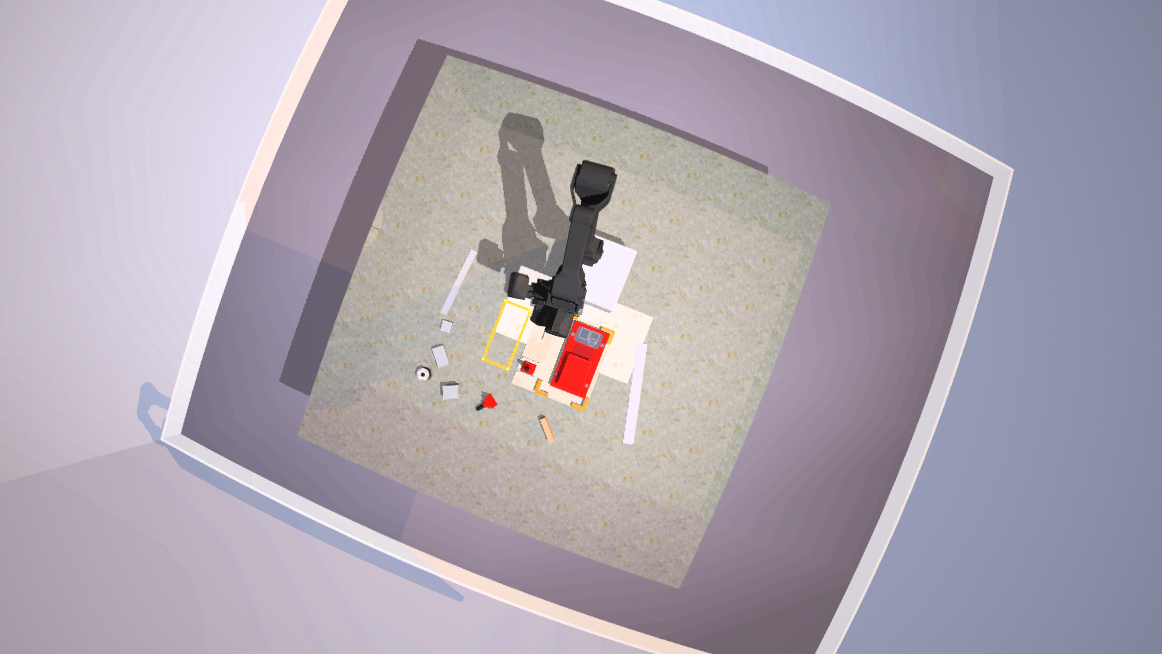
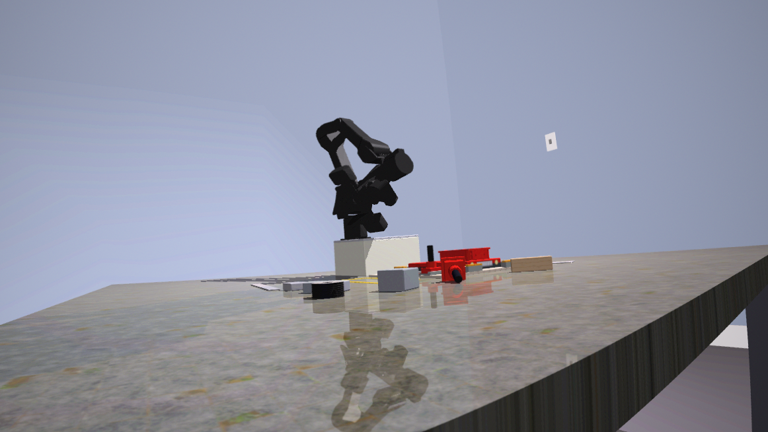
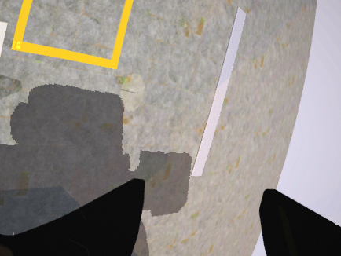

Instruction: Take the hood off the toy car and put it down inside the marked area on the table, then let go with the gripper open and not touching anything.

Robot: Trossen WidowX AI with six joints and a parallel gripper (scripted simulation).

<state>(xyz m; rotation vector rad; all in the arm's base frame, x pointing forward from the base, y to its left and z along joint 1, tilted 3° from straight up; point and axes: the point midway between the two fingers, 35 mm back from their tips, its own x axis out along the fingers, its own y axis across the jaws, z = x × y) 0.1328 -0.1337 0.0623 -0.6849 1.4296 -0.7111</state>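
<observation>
Right now the red hood is 21 cm ahead of my gripper tip, 19 cm to the left of it and 9 cm below it. Round my gripper tip: wooden block (39 cm ahead, 14 cm to the left, 12 cm below); then black wheel (29 cm ahead, 26 cm to the right, 12 cm below).
</observation>
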